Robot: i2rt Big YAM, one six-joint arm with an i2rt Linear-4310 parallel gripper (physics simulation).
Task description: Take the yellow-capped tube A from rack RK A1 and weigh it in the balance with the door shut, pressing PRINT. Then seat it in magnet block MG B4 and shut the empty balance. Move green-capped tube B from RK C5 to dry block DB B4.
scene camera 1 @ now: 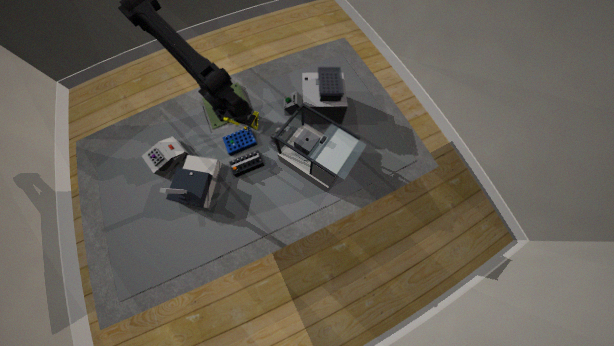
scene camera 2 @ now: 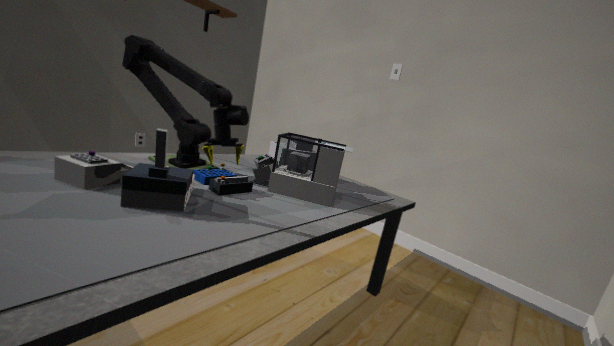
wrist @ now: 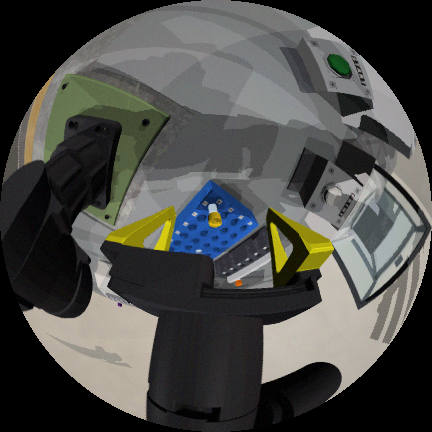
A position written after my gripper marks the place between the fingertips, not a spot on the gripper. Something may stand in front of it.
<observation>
My gripper (wrist: pixel 219 211) is open, holding nothing. I also see a glass-box balance (scene camera 1: pixel 319 149), a dark lever device (scene camera 2: pixel 160 187), a grey block (wrist: pixel 369 115) and a PRINT button (wrist: pixel 326 190).
The glass-box balance is seen too in scene camera 2 (scene camera 2: pixel 305 168) and in the wrist view (wrist: pixel 373 246).
</observation>
